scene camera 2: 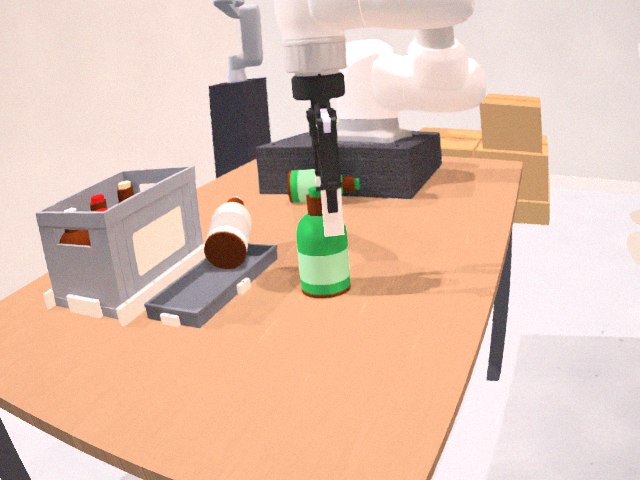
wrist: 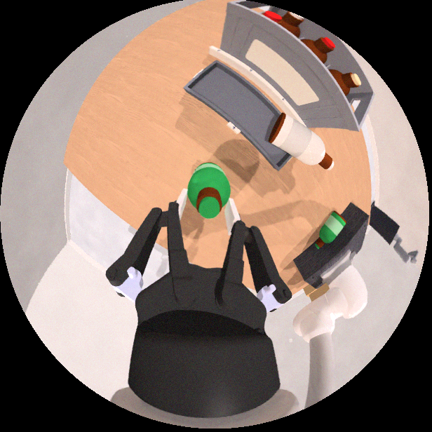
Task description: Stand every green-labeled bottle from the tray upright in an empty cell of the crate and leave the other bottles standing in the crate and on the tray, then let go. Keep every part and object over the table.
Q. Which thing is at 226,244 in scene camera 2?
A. A white bottle.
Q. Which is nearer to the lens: the green-labeled bottle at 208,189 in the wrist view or the white bottle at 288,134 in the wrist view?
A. The green-labeled bottle.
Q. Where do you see a green-labeled bottle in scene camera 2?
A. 299,181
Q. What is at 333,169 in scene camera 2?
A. My gripper.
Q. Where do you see a green-labeled bottle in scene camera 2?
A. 324,268
